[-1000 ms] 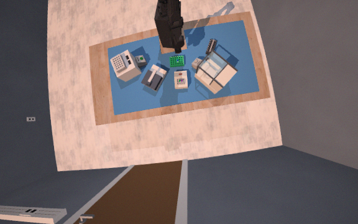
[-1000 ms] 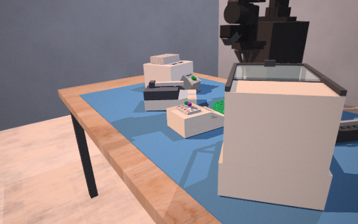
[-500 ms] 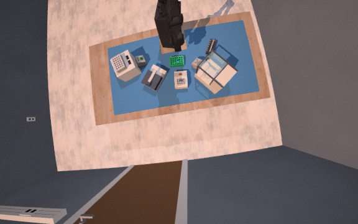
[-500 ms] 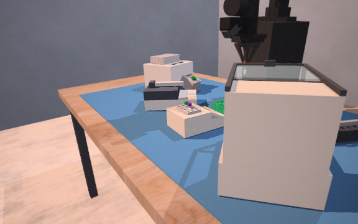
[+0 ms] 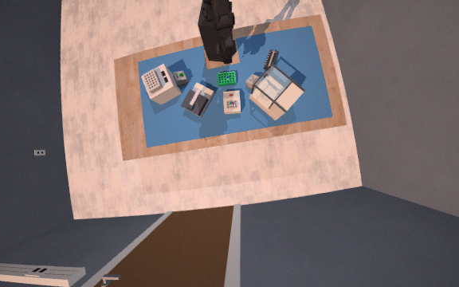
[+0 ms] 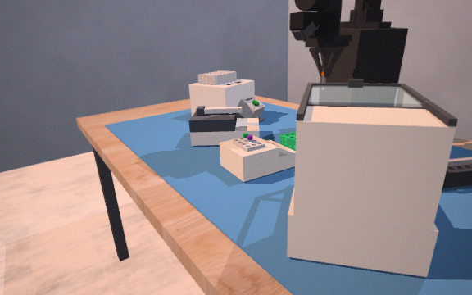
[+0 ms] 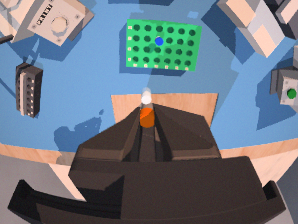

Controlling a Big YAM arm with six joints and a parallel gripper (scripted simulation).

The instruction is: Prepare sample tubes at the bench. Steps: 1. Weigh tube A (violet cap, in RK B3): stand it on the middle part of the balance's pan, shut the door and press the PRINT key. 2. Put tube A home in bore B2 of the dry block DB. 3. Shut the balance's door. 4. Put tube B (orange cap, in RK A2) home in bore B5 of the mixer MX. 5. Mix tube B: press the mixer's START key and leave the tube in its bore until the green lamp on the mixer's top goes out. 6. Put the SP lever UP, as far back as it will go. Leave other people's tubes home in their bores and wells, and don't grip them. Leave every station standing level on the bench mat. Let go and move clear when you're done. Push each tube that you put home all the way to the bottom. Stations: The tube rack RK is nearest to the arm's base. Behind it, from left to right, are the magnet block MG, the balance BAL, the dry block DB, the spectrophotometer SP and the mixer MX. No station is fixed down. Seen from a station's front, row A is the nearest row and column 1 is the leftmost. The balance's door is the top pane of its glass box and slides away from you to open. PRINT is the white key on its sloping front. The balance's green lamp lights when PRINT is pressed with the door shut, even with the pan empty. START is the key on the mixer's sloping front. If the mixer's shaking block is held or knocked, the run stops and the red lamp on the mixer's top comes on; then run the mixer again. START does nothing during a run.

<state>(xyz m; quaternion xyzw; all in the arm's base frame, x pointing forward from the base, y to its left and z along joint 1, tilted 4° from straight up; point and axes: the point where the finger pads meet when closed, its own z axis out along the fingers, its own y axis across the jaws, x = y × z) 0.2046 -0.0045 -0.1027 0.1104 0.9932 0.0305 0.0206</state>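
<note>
The mixer's shaking block lies 500 mm to the right of my hand, 90 mm behind it and 50 mm below it. The rest, counted from my hand: rack: 190 mm below, 30 mm to the right, 20 mm ahead; then blue-capped tube: 170 mm below, 30 mm to the right, 30 mm ahead; then orange-capped tube: 20 mm below.
</note>
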